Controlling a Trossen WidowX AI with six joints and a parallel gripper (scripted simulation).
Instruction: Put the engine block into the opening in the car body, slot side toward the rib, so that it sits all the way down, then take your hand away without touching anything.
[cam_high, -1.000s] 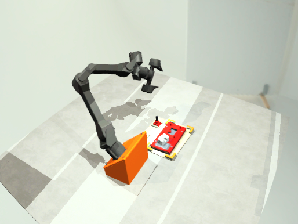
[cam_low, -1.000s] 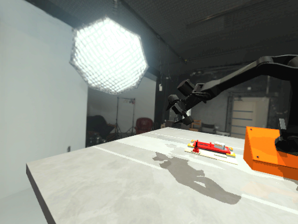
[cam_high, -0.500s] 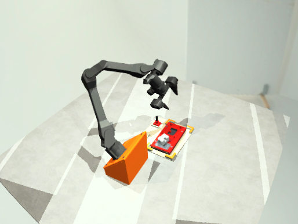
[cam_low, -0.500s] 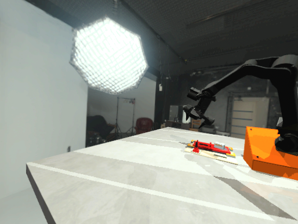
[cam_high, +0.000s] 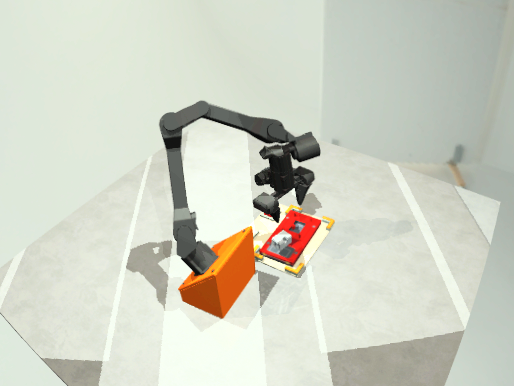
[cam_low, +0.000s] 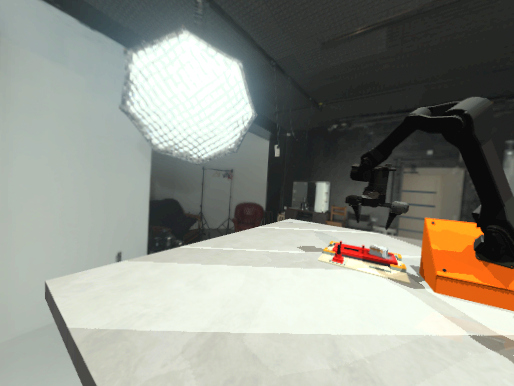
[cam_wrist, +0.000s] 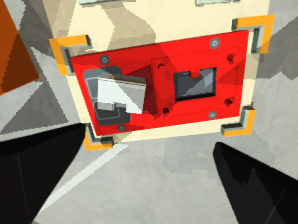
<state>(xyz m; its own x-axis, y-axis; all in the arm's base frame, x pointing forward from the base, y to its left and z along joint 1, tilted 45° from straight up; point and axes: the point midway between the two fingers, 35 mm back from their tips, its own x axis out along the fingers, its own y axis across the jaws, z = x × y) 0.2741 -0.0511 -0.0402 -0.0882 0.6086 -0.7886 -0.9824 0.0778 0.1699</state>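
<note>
Now: the engine block 30 mm behind my gripper tip and 80 mm below it.
</note>
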